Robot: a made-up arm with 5 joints.
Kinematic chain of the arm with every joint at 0, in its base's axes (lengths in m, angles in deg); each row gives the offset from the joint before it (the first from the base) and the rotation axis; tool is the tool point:
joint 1: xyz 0 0 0.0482 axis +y
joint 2: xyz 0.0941 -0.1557 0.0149 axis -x
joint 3: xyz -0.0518 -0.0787 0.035 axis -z
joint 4: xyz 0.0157 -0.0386 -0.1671 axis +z
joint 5: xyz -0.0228 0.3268 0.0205 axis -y
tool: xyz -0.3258 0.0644 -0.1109
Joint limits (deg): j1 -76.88..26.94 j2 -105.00..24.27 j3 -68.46..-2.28 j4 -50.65..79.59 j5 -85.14..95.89
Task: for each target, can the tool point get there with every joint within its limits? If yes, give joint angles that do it. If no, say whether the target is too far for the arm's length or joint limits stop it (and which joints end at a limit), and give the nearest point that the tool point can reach.
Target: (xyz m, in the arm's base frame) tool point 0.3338 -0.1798 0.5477
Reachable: no: joint limits stop it (at a limit: joint 2, joint 3, joint 4) | nearest point 0.2569 -0.1462 0.4327 | short by 0.142 m
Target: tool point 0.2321 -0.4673 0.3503
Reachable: no: joint limits stop it (at a limit: joint 3, joint 4, joint 5) | nearest point 0.1993 -0.4205 0.3076 | short by 0.071 m
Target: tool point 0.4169 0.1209 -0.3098
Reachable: yes | joints -67.45 -80.77 -53.25 60.39 27.21
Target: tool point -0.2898 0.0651 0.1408
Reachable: yes | joints -22.04 -6.59 -41.90 -30.76 -69.09
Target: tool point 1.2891 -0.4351 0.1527
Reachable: no: too far | nearest point 0.6323 -0.2965 0.0594 | short by 0.678 m
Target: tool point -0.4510 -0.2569 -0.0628
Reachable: yes | joints -2.70 -30.29 -28.05 23.13 -30.94
